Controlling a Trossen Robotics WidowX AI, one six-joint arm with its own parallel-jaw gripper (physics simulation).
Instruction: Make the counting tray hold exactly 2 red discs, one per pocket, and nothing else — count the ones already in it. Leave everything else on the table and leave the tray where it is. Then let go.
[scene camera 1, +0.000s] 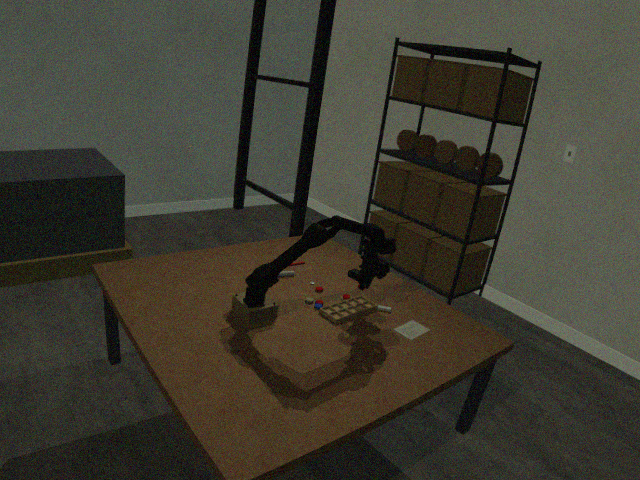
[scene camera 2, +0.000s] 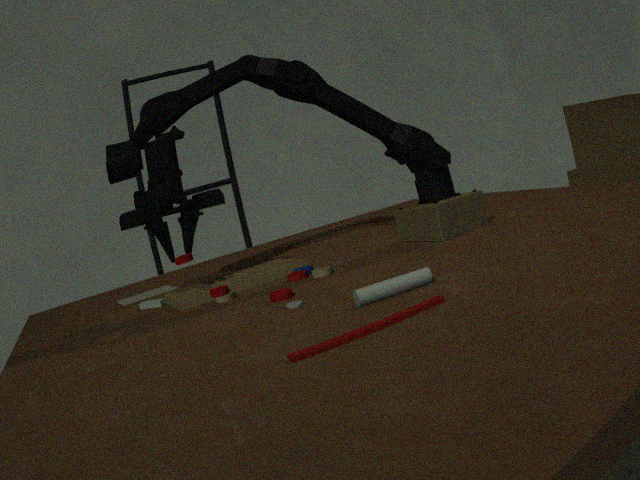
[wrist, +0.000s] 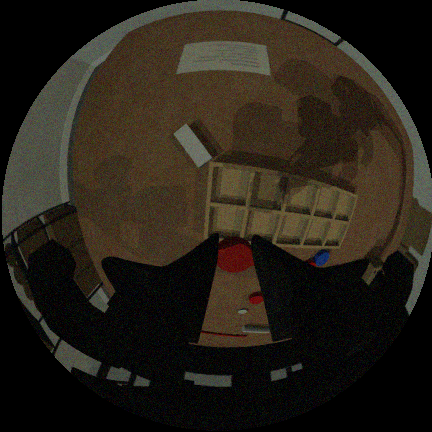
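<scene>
The counting tray (scene camera 1: 356, 315) (scene camera 2: 191, 299) (wrist: 247, 206) lies flat; the pockets that show in the wrist view look empty. My gripper (scene camera 1: 361, 286) (scene camera 2: 180, 257) (wrist: 234, 238) is shut on a red disc (scene camera 2: 184, 259) (wrist: 235, 257), held above the table, close to the tray's left long-side corner in the wrist view. Loose red discs lie outside the tray: one (scene camera 1: 346, 297) (scene camera 2: 219, 291) beside its long side, one (scene camera 1: 318, 289) (scene camera 2: 281, 295) (wrist: 256, 298) farther off, and one (scene camera 1: 318, 302) (scene camera 2: 297, 276) by a blue disc (scene camera 1: 318, 306) (scene camera 2: 303, 269) (wrist: 322, 258). The gripper's fingers hide part of the near table.
A white block (scene camera 1: 383, 308) (scene camera 2: 150, 304) (wrist: 193, 145) lies by the tray's end, with a printed sheet (scene camera 1: 411, 329) (wrist: 224, 57) beyond. Beige discs (scene camera 1: 309, 300) (scene camera 2: 322, 271), a small white piece (scene camera 2: 294, 304) (wrist: 242, 311), a white cylinder (scene camera 2: 392, 286) and a red rod (scene camera 2: 366, 328) also lie on the table.
</scene>
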